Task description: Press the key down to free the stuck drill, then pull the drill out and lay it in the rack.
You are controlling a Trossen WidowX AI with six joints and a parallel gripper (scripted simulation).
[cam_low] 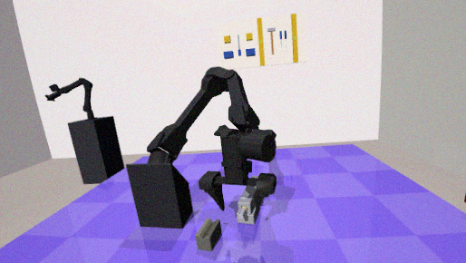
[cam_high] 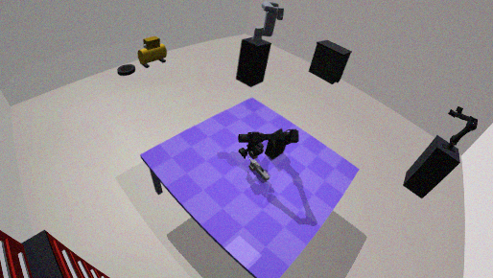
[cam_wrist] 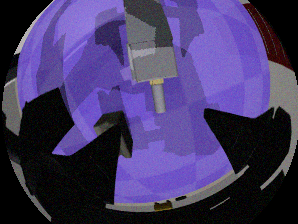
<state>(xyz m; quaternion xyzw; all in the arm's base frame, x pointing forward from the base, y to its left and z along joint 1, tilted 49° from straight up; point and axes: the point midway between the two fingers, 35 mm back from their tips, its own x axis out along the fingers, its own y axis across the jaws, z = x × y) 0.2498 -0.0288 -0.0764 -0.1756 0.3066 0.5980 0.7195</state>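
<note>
Right now my gripper tip is 7 cm to the right of the tan drill, 2 cm above it and 1 cm short of it. From my gripper tip the other things lie so: grey-green rack 8 cm behind, 5 cm below, 2 cm to the right.
</note>
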